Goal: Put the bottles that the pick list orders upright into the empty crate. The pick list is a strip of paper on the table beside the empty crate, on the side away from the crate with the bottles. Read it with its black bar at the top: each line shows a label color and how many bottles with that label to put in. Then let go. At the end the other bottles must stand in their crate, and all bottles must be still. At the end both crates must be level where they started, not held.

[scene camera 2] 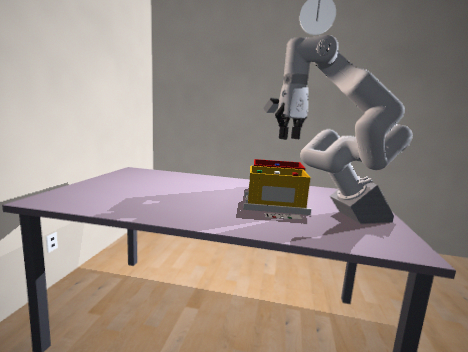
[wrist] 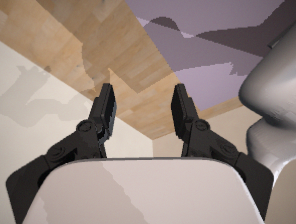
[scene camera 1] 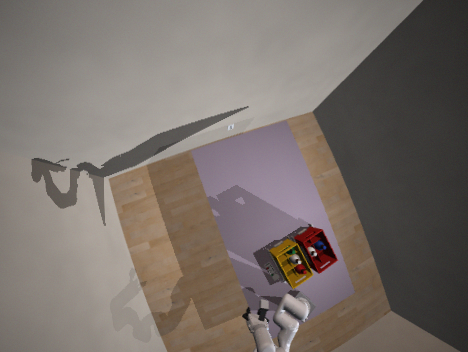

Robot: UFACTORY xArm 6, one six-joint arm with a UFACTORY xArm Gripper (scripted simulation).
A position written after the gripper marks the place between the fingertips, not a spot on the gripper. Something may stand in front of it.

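What you'd see here is the gripper (scene camera 2: pixel 289 139), and you'd find that same gripper (wrist: pixel 143 94) in the wrist view too.
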